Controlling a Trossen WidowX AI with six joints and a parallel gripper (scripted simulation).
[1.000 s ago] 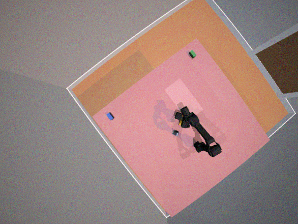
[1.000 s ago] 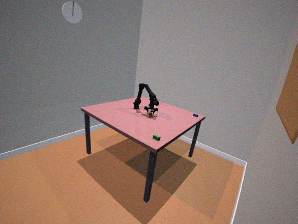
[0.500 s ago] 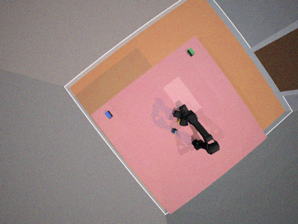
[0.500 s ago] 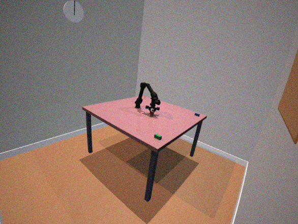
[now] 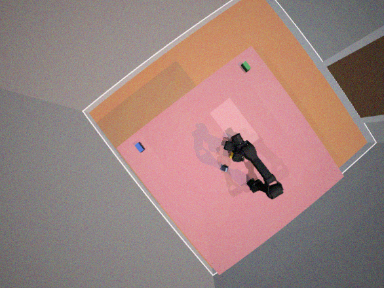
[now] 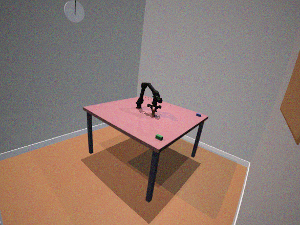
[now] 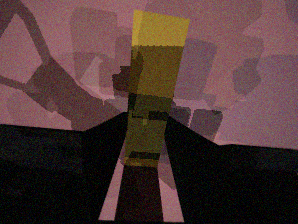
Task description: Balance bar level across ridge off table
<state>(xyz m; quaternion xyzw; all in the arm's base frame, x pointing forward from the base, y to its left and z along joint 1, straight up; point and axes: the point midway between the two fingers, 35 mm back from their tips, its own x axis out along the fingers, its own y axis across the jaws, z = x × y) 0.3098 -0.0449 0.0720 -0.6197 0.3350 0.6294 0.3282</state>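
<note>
My gripper tip is now 80 mm past the dark ridge, 140 mm to the right of it and 10 mm above it. Round my gripper tip: green block: 430 mm ahead, 460 mm to the right, 20 mm below; blue block: 430 mm ahead, 550 mm to the left, 20 mm below.
</note>
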